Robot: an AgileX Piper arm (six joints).
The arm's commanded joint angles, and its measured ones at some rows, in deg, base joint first. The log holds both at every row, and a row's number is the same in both.
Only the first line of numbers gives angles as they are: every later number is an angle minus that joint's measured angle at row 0.
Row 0, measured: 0.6, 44.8, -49.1, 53.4, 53.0, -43.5
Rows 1 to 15, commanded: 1.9, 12.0, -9.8, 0.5, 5.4, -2.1; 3.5, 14.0, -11.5, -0.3, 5.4, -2.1; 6.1, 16.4, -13.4, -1.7, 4.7, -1.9; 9.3, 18.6, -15.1, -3.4, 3.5, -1.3; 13.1, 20.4, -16.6, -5.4, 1.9, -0.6; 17.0, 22.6, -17.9, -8.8, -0.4, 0.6; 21.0, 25.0, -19.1, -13.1, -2.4, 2.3; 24.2, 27.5, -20.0, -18.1, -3.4, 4.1; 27.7, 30.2, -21.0, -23.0, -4.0, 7.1; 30.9, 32.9, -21.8, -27.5, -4.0, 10.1; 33.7, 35.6, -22.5, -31.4, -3.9, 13.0; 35.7, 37.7, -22.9, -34.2, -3.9, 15.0; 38.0, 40.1, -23.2, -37.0, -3.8, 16.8; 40.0, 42.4, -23.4, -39.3, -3.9, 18.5; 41.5, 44.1, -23.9, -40.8, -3.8, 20.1
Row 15, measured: 35.5, 37.4, -22.5, -31.1, -3.8, 13.2
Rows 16 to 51, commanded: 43.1, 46.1, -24.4, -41.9, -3.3, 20.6; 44.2, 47.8, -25.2, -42.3, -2.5, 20.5; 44.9, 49.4, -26.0, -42.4, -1.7, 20.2; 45.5, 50.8, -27.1, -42.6, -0.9, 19.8; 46.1, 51.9, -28.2, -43.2, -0.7, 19.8; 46.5, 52.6, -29.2, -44.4, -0.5, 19.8; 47.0, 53.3, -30.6, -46.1, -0.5, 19.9; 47.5, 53.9, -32.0, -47.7, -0.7, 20.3; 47.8, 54.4, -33.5, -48.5, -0.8, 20.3; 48.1, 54.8, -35.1, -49.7, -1.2, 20.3; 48.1, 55.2, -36.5, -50.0, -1.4, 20.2; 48.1, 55.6, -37.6, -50.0, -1.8, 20.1; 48.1, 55.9, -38.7, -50.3, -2.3, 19.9; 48.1, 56.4, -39.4, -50.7, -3.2, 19.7; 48.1, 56.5, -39.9, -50.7, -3.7, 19.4; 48.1, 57.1, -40.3, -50.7, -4.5, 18.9; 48.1, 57.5, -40.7, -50.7, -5.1, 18.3; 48.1, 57.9, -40.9, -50.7, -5.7, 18.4; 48.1, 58.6, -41.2, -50.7, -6.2, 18.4; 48.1, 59.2, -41.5, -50.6, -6.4, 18.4; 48.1, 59.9, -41.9, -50.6, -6.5, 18.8; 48.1, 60.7, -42.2, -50.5, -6.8, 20.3; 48.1, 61.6, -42.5, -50.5, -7.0, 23.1; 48.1, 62.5, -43.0, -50.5, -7.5, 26.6; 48.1, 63.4, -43.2, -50.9, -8.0, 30.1; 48.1, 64.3, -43.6, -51.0, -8.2, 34.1; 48.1, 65.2, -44.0, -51.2, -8.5, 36.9; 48.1, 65.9, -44.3, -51.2, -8.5, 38.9; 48.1, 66.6, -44.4, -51.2, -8.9, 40.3; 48.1, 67.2, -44.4, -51.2, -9.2, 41.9; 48.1, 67.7, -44.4, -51.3, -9.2, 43.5; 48.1, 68.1, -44.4, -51.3, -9.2, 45.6; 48.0, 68.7, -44.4, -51.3, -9.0, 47.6; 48.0, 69.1, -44.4, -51.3, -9.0, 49.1; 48.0, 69.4, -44.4, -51.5, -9.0, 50.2; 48.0, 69.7, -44.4, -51.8, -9.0, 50.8
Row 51, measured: 47.9, 68.7, -43.9, -51.1, -8.6, 46.2
